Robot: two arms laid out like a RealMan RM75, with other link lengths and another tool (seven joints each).
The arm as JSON. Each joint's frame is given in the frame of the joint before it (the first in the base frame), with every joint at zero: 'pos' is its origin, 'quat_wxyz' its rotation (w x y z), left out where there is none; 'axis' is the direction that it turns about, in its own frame. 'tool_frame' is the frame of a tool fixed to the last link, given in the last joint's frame.
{
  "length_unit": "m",
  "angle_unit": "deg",
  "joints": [
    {
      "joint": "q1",
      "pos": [
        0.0,
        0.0,
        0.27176
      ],
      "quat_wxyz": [
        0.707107,
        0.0,
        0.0,
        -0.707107
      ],
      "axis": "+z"
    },
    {
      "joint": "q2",
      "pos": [
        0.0,
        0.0,
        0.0
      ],
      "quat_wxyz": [
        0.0,
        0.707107,
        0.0,
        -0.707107
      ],
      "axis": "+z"
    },
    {
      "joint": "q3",
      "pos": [
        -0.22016,
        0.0,
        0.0
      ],
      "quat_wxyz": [
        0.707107,
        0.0,
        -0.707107,
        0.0
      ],
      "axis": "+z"
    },
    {
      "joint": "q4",
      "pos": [
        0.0,
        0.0,
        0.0
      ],
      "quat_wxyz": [
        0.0,
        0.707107,
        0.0,
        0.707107
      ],
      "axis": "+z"
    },
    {
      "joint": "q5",
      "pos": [
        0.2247,
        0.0,
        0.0
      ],
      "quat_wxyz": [
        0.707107,
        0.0,
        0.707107,
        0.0
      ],
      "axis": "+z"
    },
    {
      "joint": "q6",
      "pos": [
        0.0,
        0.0,
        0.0
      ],
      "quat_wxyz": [
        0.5,
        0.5,
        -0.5,
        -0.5
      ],
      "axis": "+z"
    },
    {
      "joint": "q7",
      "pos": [
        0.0,
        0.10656,
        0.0
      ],
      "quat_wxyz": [
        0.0,
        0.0,
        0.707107,
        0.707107
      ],
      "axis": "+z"
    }
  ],
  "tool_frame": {
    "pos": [
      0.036,
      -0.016,
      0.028
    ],
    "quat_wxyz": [
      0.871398,
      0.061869,
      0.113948,
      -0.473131
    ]
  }
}
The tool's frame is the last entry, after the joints.
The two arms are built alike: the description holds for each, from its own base.
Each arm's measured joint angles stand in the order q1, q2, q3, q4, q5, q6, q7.
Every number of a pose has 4 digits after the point. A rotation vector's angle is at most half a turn.
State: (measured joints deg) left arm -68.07 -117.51 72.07 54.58 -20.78 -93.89 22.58; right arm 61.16 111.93 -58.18 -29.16 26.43 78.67 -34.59
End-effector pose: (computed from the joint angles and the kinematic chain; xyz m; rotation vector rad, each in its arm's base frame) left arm -0.0245 0.4397 0.0497 -1.6450 -1.6796 0.1060; right arm 0.2043 0.3922 0.0620 -2.8640 -0.0106 -1.0657
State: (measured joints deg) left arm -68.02 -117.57 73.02 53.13 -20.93 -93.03 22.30; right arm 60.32 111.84 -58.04 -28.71 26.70 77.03 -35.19
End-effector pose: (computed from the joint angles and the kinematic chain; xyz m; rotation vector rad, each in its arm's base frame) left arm -0.0296 0.4397 0.0441 -1.6378 -1.6803 0.1248; right arm 0.2114 0.3925 0.0613 -2.8489 0.0005 -1.0547
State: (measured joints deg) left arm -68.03 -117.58 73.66 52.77 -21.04 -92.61 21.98; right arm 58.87 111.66 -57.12 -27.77 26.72 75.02 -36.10
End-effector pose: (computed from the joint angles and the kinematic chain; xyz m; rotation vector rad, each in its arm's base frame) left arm -0.0303 0.4396 0.0420 -1.6355 -1.6763 0.1284; right arm 0.2247 0.3903 0.0608 -2.8349 0.0354 -1.0394
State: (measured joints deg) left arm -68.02 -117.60 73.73 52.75 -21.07 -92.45 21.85; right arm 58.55 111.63 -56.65 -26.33 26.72 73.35 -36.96
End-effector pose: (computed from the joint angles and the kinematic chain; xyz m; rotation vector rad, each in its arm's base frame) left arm -0.0302 0.4398 0.0417 -1.6343 -1.6767 0.1257; right arm 0.2315 0.3892 0.0579 -2.8291 0.0437 -1.0344
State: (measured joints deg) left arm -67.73 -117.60 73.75 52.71 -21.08 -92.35 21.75; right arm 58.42 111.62 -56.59 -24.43 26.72 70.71 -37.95
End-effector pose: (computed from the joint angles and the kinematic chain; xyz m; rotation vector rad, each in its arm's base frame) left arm -0.0325 0.4398 0.0416 -1.6285 -1.6818 0.1266; right arm 0.2388 0.3894 0.0539 -2.8117 0.0414 -1.0373
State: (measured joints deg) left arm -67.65 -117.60 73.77 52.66 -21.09 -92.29 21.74; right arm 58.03 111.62 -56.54 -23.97 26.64 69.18 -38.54
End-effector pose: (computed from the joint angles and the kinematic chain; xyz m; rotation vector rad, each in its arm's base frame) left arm -0.0332 0.4398 0.0415 -1.6271 -1.6830 0.1270; right arm 0.2435 0.3902 0.0533 -2.7938 0.0383 -1.0389
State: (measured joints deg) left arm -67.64 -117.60 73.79 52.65 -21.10 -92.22 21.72; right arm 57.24 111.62 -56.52 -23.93 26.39 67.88 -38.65
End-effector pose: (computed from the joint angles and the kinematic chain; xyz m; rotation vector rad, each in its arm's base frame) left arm -0.0333 0.4399 0.0414 -1.6269 -1.6829 0.1259; right arm 0.2498 0.3897 0.0539 -2.7742 0.0504 -1.0442
